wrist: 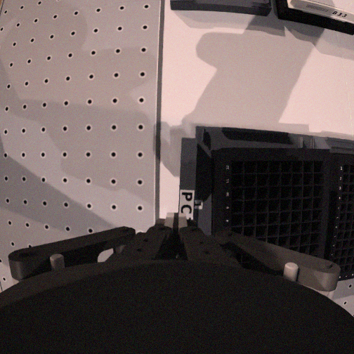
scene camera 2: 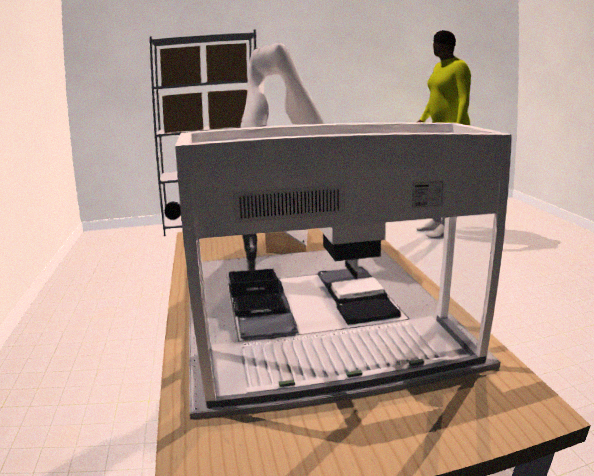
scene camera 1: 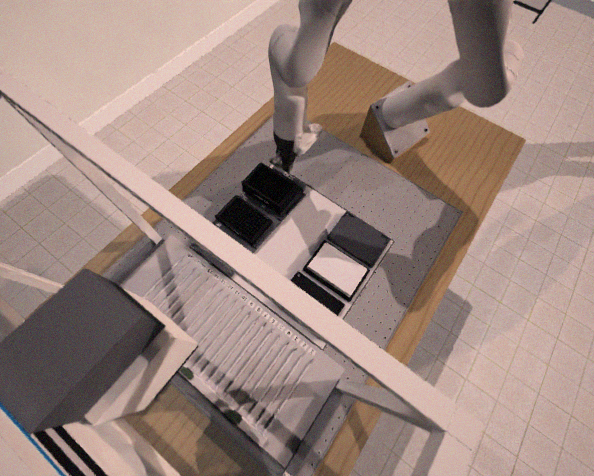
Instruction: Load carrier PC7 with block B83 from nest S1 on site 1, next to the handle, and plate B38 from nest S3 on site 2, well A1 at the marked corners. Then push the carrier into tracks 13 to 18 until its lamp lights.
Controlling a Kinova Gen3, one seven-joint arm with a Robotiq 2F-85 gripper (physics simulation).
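My gripper (scene camera 1: 286, 169) (scene camera 2: 251, 267) (wrist: 175, 225) is shut and empty. Its fingertips are at the handle end of carrier PC7, over the lower end of the handle's label in the wrist view; contact cannot be told. The grey handle (wrist: 188, 167) reads "PC". A deep black block (scene camera 1: 272, 186) (scene camera 2: 255, 282) (wrist: 275, 210) sits on the carrier next to the handle. A lower black plate (scene camera 1: 244, 220) (scene camera 2: 257, 302) (wrist: 347, 200) sits in the middle place. Their names are not readable. The third carrier place (scene camera 2: 267, 325) is bare. The numbered tracks (scene camera 1: 240, 332) (scene camera 2: 350, 350) lie beyond it.
A second carrier with a dark bare place (scene camera 1: 360, 237) (wrist: 222, 6), a white-topped plate (scene camera 1: 337, 267) (scene camera 2: 357, 287) (wrist: 325, 7) and a black plate (scene camera 1: 318, 293) (scene camera 2: 369, 310) lies opposite. The instrument housing (scene camera 2: 345, 165) stands over the tracks on posts. Green parts (scene camera 2: 286, 383) line the tracks' far edge.
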